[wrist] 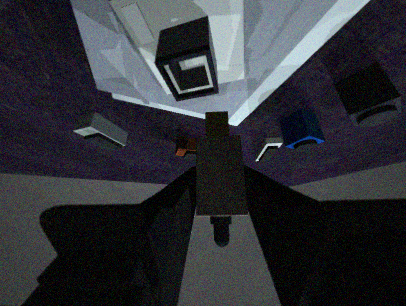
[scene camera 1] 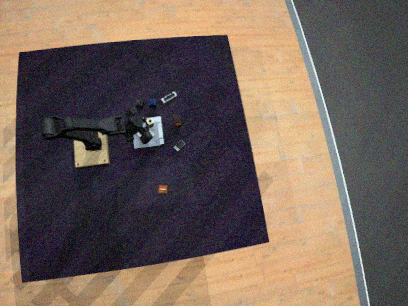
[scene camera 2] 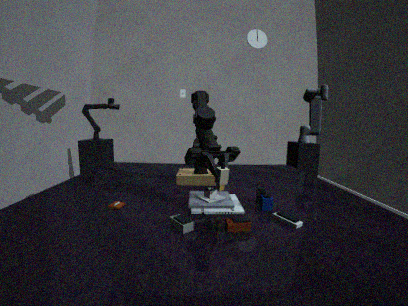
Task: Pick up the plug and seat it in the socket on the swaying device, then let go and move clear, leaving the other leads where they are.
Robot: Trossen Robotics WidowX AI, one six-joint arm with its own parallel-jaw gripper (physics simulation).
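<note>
My gripper (scene camera 2: 223,168) (wrist: 218,171) is shut on the plug (scene camera 1: 150,121) (scene camera 2: 223,176) (wrist: 221,190), a pale block with a narrower yellowish tip, dark in the wrist view. A short stub and cord end show at its rear. The socket (scene camera 2: 210,193) (wrist: 184,41), a small square box with a dark rim and hollow opening, stands on the grey-white device (scene camera 1: 156,139) (scene camera 2: 196,202) (wrist: 280,60). The plug's tip is outside the socket: beyond its opening in the wrist view, up and to its right in scene camera 2. The exact height gap is unclear.
Around the device lie a grey lead end (scene camera 1: 179,145) (scene camera 2: 182,224) (wrist: 107,129), an orange one (scene camera 1: 178,123) (scene camera 2: 239,226), a white one (scene camera 1: 169,97) (scene camera 2: 288,220), a blue one (scene camera 1: 152,103) (scene camera 2: 267,203) (wrist: 302,126) and a black one (scene camera 1: 140,104) (wrist: 367,90). An orange block (scene camera 1: 163,189) (scene camera 2: 117,205) lies farther off.
</note>
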